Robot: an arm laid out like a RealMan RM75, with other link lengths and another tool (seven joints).
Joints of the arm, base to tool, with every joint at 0 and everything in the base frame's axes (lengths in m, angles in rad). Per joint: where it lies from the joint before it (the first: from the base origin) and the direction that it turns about. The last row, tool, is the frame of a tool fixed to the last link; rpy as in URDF.
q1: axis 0 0 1 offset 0 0 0.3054
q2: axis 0 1 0 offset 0 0 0
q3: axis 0 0 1 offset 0 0 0.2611
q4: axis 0 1 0 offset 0 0 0
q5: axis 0 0 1 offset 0 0 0.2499
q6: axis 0 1 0 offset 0 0 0
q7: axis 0 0 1 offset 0 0 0.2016
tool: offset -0.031 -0.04 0.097 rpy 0 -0.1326 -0.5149
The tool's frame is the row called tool.
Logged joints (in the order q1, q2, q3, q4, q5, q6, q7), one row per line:
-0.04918, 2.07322, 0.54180, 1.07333, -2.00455, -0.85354, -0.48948
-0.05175, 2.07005, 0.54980, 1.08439, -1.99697, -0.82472, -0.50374
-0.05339, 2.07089, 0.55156, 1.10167, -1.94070, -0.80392, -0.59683
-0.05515, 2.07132, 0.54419, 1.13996, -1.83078, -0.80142, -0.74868
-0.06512, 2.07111, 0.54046, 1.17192, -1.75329, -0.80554, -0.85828
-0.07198, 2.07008, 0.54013, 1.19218, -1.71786, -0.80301, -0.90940
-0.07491, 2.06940, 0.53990, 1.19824, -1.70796, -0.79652, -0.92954
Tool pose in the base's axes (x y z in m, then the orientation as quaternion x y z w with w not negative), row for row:
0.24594, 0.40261, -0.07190, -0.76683, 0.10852, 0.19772, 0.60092
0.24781, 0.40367, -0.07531, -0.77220, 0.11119, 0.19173, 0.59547
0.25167, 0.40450, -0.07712, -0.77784, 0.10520, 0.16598, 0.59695
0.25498, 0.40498, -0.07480, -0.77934, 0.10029, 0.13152, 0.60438
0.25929, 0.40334, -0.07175, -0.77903, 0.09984, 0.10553, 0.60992
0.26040, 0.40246, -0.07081, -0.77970, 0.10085, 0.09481, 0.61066
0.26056, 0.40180, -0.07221, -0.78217, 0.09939, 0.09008, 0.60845
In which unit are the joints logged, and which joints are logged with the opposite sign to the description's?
The joints are logged in radians. Opposite sign: none.
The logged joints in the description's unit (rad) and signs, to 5 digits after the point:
-0.04918, 2.07322, 0.54180, 1.07333, -2.00455, -0.85354, -0.48948
-0.05175, 2.07005, 0.54980, 1.08439, -1.99697, -0.82472, -0.50374
-0.05339, 2.07089, 0.55156, 1.10167, -1.94070, -0.80392, -0.59683
-0.05515, 2.07132, 0.54419, 1.13996, -1.83078, -0.80142, -0.74868
-0.06512, 2.07111, 0.54046, 1.17192, -1.75329, -0.80554, -0.85828
-0.07198, 2.07008, 0.54013, 1.19218, -1.71786, -0.80301, -0.90940
-0.07491, 2.06940, 0.53990, 1.19824, -1.70796, -0.79652, -0.92954

